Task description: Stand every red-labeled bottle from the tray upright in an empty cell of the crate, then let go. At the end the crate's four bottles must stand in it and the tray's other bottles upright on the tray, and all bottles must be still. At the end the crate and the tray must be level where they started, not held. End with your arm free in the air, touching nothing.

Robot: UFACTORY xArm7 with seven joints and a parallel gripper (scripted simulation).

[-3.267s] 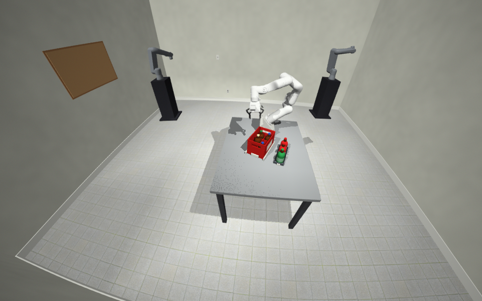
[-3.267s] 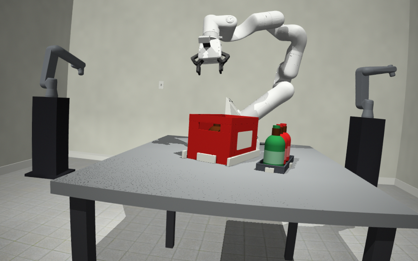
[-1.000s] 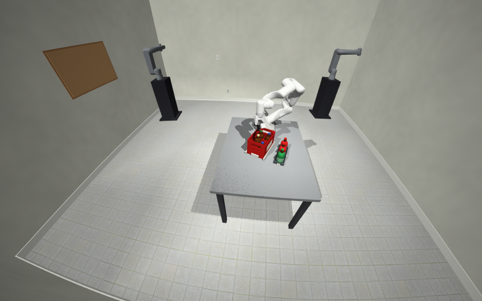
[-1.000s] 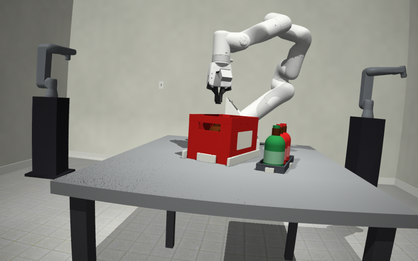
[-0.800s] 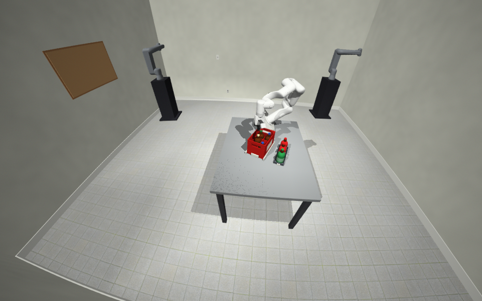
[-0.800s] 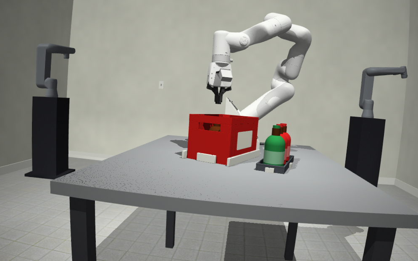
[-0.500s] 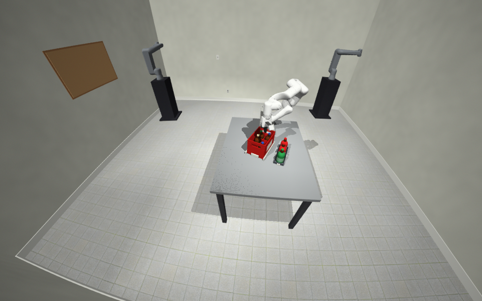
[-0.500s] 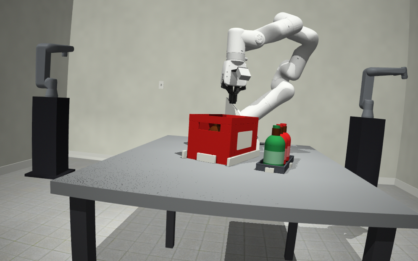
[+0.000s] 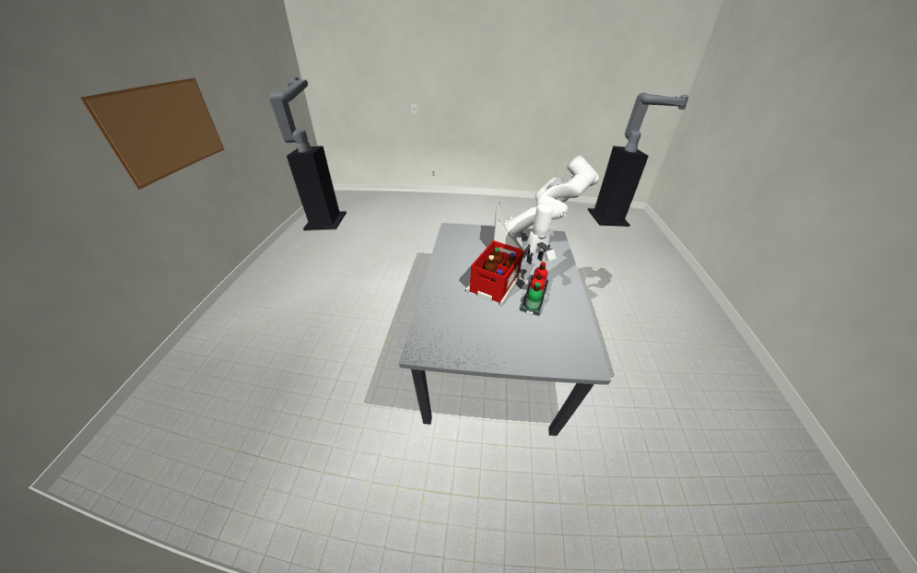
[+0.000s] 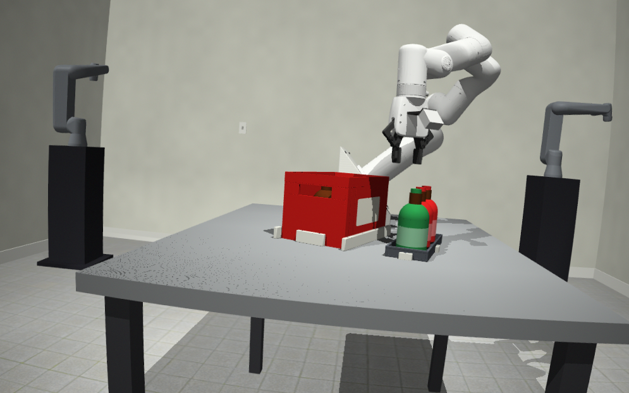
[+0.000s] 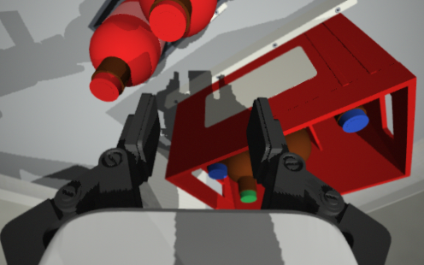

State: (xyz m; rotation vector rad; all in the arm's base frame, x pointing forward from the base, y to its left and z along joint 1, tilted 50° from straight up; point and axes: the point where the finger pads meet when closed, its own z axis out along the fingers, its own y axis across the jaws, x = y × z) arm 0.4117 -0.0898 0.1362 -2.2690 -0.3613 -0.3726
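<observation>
The green bottle is 15 cm below my hand, 10 cm ahead of it and 1 cm to the left of it. The rest, counted from my hand: dark tray (22 cm below, 4 cm to the left, 2 cm ahead); then red-labeled bottle (15 cm below, 7 cm to the left, 6 cm behind); then red crate (16 cm to the right, 15 cm below, 9 cm behind).
</observation>
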